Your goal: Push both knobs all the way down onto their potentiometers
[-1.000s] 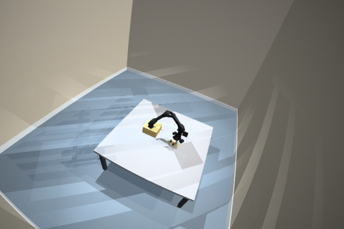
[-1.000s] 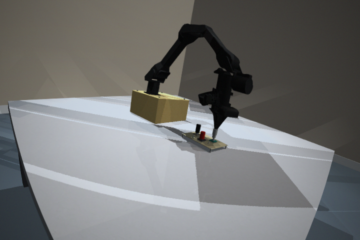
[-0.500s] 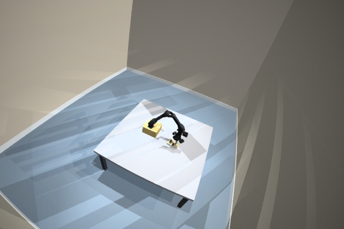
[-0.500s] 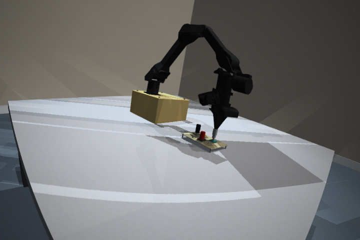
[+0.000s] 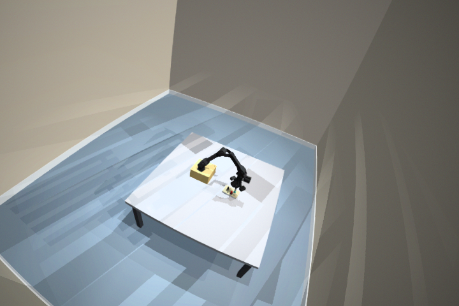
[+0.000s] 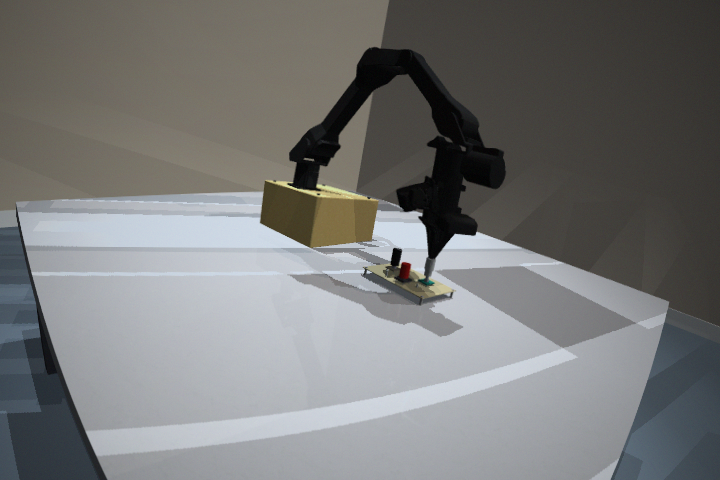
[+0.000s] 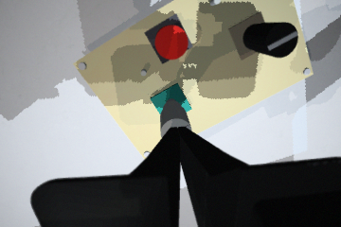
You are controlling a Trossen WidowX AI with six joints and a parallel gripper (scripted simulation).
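Right now the grey knob is 1 cm below my gripper tip. Round my gripper tip: black knob 7 cm behind, 3 cm to the right, 2 cm below.
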